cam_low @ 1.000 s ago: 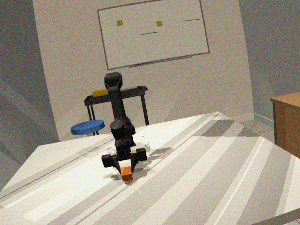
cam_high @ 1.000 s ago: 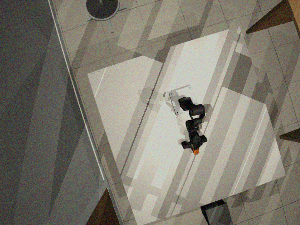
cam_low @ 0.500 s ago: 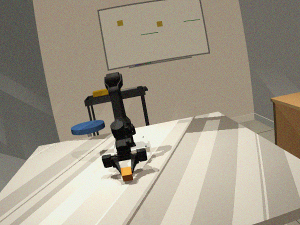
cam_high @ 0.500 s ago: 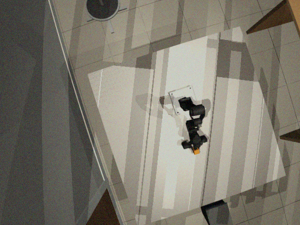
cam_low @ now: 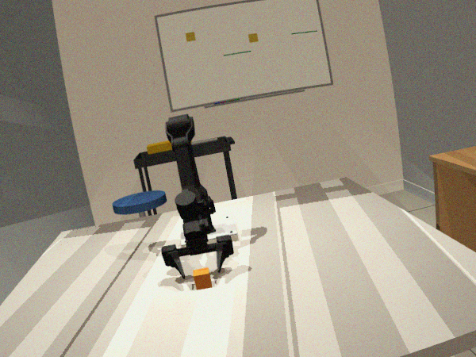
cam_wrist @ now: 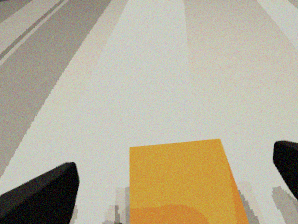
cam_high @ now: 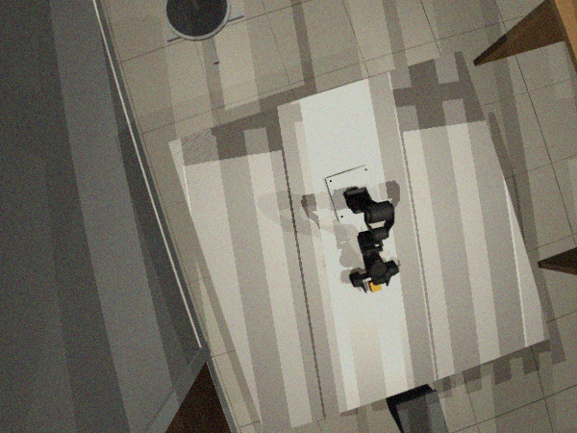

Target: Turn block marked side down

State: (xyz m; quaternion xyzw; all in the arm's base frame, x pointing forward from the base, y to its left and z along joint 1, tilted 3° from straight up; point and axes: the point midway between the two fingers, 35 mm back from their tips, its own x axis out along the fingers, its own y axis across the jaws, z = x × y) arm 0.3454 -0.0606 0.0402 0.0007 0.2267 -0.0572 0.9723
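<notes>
Now: gripper tip 2 cm past the block and 2 cm above it.
</notes>
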